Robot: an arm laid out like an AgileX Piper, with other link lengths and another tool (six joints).
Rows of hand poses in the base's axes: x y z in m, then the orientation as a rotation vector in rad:
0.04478 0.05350 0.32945 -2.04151 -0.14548 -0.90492
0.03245 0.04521 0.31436 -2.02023 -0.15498 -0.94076
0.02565 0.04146 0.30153 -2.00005 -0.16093 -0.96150
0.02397 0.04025 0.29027 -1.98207 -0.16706 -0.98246
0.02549 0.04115 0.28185 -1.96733 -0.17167 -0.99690
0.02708 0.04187 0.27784 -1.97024 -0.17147 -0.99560
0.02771 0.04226 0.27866 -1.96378 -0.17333 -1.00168
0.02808 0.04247 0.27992 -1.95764 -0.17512 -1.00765
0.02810 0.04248 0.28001 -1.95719 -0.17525 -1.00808
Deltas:
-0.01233 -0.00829 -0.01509 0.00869 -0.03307 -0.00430
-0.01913 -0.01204 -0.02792 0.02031 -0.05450 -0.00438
-0.02081 -0.01325 -0.03918 0.02969 -0.07564 -0.00517
-0.01929 -0.01235 -0.04760 0.03798 -0.09102 -0.00487
-0.01770 -0.01163 -0.05161 0.03577 -0.08928 -0.00520
-0.01707 -0.01124 -0.05079 0.03949 -0.09581 -0.00507
-0.01670 -0.01103 -0.04953 0.04296 -0.10216 -0.00503
-0.01668 -0.01102 -0.04944 0.04321 -0.10262 -0.00502

